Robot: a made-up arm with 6 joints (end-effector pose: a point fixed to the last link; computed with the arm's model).
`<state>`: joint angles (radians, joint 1 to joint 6).
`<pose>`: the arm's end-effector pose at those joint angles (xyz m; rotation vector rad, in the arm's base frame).
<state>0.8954 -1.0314 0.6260 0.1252 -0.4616 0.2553</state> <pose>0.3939 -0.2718 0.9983 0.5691 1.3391 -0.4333</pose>
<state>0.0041 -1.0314 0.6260 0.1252 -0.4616 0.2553</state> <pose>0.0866 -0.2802 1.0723 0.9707 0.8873 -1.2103</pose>
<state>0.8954 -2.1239 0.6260 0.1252 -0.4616 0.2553</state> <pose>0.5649 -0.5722 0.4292 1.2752 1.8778 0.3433</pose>
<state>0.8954 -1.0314 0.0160 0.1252 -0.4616 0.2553</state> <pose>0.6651 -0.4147 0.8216 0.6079 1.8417 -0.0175</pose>
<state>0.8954 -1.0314 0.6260 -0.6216 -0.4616 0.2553</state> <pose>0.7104 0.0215 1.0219 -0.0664 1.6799 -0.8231</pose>
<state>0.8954 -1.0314 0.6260 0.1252 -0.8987 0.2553</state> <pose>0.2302 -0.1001 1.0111 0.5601 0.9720 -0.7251</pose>
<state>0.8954 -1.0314 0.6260 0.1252 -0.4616 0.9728</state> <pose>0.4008 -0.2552 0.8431 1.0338 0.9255 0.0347</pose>
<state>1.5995 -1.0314 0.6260 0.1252 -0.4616 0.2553</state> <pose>0.5564 -0.0871 0.9391 0.1998 1.5540 0.2136</pose>
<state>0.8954 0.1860 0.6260 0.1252 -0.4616 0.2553</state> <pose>0.1820 0.4247 0.9135 -0.2194 0.5271 -1.0540</pose>
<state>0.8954 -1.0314 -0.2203 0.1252 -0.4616 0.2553</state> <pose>0.7571 -0.4257 0.7181 0.6131 2.0238 0.1627</pose>
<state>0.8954 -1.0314 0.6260 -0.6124 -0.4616 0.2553</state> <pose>0.7068 0.0177 1.0235 -0.0580 1.6764 -0.8185</pose>
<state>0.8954 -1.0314 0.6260 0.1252 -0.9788 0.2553</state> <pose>0.2056 -0.0644 1.0044 0.5565 0.9023 -0.7751</pose>
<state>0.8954 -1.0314 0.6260 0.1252 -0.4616 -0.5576</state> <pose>0.4770 -0.2025 1.1372 -0.0646 1.6872 -0.9536</pose>
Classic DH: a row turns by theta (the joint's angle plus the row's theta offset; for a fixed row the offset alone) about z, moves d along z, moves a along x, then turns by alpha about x. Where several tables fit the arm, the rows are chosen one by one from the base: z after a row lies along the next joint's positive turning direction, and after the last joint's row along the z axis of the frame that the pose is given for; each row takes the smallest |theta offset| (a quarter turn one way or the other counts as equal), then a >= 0, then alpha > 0; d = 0 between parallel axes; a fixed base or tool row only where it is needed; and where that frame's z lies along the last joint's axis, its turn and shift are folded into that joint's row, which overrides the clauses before.
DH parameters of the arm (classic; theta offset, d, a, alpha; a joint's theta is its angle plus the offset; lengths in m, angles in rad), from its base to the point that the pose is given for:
base (fixed): -1.1301 0.1469 0.0474 -0.2567
joint 1: -1.035 0.2617 0.0381 1.9496
joint 2: -1.4085 -0.3618 -0.0566 -0.5723
joint 3: -0.0938 -0.0104 0.0075 -1.4941
joint 4: 0 0.0274 -0.0346 -1.6475
joint 5: 0.3598 0.2606 -0.359 1.5708
joint 6: -0.0274 0.5256 -0.2015 -0.2307
tool (fixed): -0.7345 -0.4135 0 0

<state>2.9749 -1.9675 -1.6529 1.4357 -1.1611 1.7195</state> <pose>-0.0887 0.2376 0.2414 0.1434 -2.5572 1.3884</pose>
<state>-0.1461 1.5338 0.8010 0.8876 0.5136 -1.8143</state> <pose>0.8583 0.0992 0.1890 1.0975 0.0543 1.5804</pose>
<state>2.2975 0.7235 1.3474 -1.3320 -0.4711 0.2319</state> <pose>-0.2650 0.8297 0.6151 0.0232 -0.2581 -1.3734</pose>
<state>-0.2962 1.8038 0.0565 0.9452 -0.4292 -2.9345</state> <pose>0.7352 -0.1123 0.3235 -0.0338 0.4951 0.9066</pose>
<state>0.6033 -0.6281 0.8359 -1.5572 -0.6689 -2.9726</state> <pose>0.8507 -0.0916 0.2991 0.7960 0.3653 0.2939</pose>
